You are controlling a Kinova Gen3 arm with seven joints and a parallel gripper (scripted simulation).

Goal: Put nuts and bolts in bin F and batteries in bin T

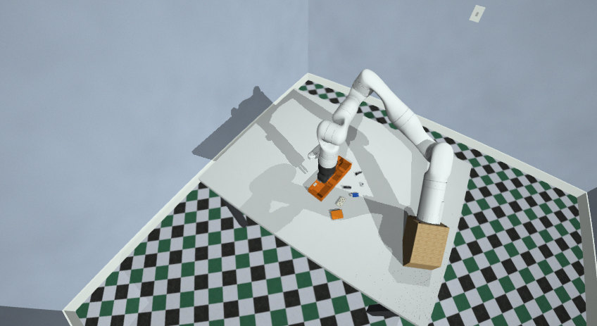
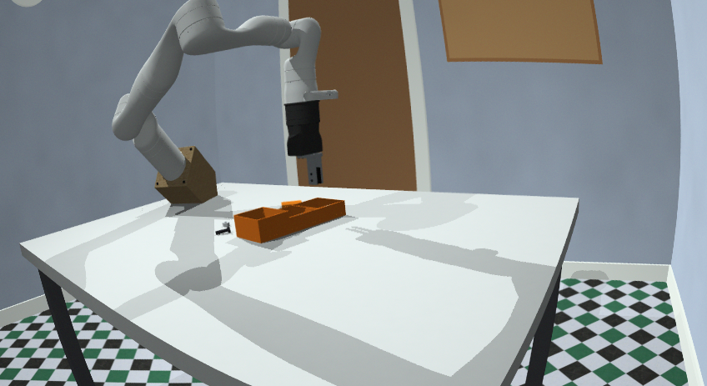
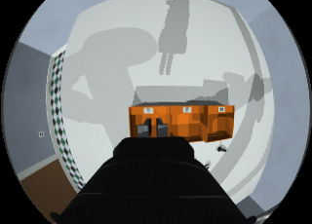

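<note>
My gripper is now 16 cm past the bolt, 15 cm to the left of it and 9 cm above it. From my hand the other things lie so: white dotted block 12 cm behind, 4 cm to the left, 9 cm below; then orange bin 3 cm behind, 6 cm to the right, 7 cm below; then black cylinder 13 cm behind, 5 cm to the right, 9 cm below.
</note>
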